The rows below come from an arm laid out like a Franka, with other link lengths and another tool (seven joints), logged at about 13 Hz.
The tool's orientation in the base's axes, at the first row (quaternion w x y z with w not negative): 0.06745, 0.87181, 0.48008, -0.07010
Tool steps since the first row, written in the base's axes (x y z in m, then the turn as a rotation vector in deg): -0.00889, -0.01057, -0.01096, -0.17, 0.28, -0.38; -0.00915, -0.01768, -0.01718, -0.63, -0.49, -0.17; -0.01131, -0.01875, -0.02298, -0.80, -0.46, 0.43; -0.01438, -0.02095, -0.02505, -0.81, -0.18, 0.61; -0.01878, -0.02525, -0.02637, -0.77, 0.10, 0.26; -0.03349, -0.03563, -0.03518, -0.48, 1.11, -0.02; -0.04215, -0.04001, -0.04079, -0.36, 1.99, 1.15; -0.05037, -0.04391, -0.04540, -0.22, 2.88, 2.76
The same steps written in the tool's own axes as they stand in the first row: -0.01140, -0.00248, 0.01322, 0.21, -0.31, 0.33; -0.01626, 0.00076, 0.02065, -0.71, -0.28, 0.29; -0.01721, -0.00079, 0.02666, -0.88, -0.41, -0.29; -0.02026, -0.00233, 0.02928, -0.69, -0.56, -0.52; -0.02591, -0.00384, 0.03162, -0.37, -0.69, -0.23; -0.04063, -0.01124, 0.04303, 0.67, -1.00, -0.16; -0.04779, -0.01653, 0.04984, 1.24, -1.30, -1.48; -0.05451, -0.02165, 0.05555, 1.75, -1.57, -3.23
